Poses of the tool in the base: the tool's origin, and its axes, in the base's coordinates. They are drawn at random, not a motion.
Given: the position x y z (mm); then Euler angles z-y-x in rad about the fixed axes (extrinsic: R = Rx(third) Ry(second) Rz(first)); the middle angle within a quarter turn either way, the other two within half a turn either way.
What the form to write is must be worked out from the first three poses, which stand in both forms.
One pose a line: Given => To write
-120, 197, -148, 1.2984, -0.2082, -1.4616 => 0.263, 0.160, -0.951, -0.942, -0.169, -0.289, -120, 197, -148
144, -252, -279, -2.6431, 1.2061, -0.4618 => -0.313, -0.062, 0.948, 0.171, -0.985, -0.009, 144, -252, -279
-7, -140, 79, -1.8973, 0.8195, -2.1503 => -0.219, 0.715, 0.664, 0.647, -0.404, 0.647, -7, -140, 79
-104, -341, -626, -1.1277, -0.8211, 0.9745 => 0.292, -0.767, -0.571, 0.616, -0.306, 0.726, -104, -341, -626
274, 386, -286, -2.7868, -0.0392, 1.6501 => -0.937, 0.064, -0.343, 0.347, 0.061, -0.936, 274, 386, -286
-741, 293, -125, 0.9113, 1.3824, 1.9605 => 0.115, 0.257, 0.960, -0.148, -0.951, 0.272, -741, 293, -125
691, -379, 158, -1.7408, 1.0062, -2.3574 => -0.091, 0.799, 0.595, 0.527, -0.468, 0.709, 691, -379, 158
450, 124, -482, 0.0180, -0.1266, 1.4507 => 0.992, -0.123, 0.033, -0.018, 0.122, 0.992, 450, 124, -482
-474, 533, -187, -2.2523, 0.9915, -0.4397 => -0.345, -0.478, 0.808, 0.425, -0.847, -0.320, -474, 533, -187
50, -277, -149, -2.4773, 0.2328, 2.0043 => -0.766, 0.094, -0.636, 0.600, 0.460, -0.655, 50, -277, -149
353, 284, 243, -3.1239, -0.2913, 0.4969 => -0.958, 0.121, -0.261, 0.017, -0.881, -0.472, 353, 284, 243
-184, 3, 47, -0.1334, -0.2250, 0.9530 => 0.966, -0.257, 0.020, 0.130, 0.550, 0.825, -184, 3, 47
